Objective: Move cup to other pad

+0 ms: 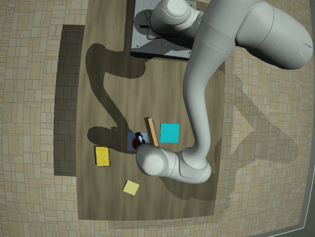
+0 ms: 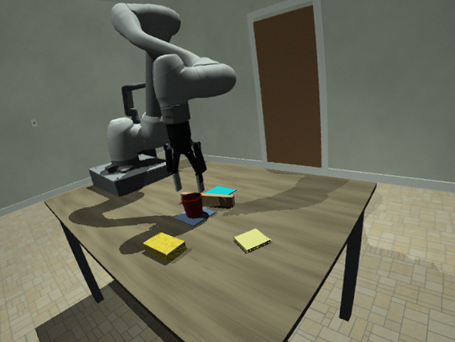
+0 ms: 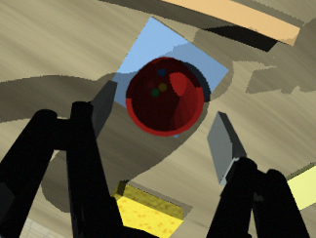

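The red cup is 10 cm below my hand. The rest, counted from my hand: wooden rail 1 cm behind, 10 cm to the left, 11 cm below.
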